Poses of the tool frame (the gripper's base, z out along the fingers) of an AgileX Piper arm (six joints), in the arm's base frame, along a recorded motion.
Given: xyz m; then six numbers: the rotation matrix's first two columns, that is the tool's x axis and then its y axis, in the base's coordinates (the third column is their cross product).
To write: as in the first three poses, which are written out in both.
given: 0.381 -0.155 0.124 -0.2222 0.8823 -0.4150 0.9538 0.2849 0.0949
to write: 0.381 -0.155 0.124 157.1 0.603 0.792 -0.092
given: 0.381 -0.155 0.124 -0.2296 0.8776 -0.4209 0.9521 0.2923 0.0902
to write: 0.381 -0.155 0.124 156.9 0.600 0.795 -0.095
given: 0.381 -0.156 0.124 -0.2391 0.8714 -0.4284 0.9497 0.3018 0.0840
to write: 0.381 -0.156 0.124 156.7 0.595 0.798 -0.099
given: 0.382 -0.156 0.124 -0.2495 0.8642 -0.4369 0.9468 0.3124 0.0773
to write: 0.382 -0.156 0.124 156.4 0.590 0.801 -0.103
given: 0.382 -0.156 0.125 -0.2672 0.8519 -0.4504 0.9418 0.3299 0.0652
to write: 0.382 -0.156 0.125 156.0 0.581 0.806 -0.111
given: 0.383 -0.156 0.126 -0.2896 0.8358 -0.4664 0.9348 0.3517 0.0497
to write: 0.383 -0.156 0.126 155.6 0.570 0.813 -0.120
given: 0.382 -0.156 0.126 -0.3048 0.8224 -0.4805 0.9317 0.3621 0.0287
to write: 0.382 -0.156 0.126 155.5 0.563 0.816 -0.132
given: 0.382 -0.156 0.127 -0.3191 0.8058 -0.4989 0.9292 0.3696 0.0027
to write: 0.382 -0.156 0.127 155.2 0.556 0.818 -0.147
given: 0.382 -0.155 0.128 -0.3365 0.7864 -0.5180 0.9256 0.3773 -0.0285
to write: 0.382 -0.155 0.128 155.1 0.547 0.821 -0.165
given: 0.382 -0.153 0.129 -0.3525 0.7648 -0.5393 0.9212 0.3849 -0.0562
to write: 0.382 -0.153 0.129 154.7 0.538 0.823 -0.183
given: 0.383 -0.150 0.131 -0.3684 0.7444 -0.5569 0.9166 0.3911 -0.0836
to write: 0.383 -0.150 0.131 154.4 0.530 0.825 -0.199
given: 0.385 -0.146 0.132 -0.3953 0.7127 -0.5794 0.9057 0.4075 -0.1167
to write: 0.385 -0.146 0.132 153.8 0.514 0.829 -0.219
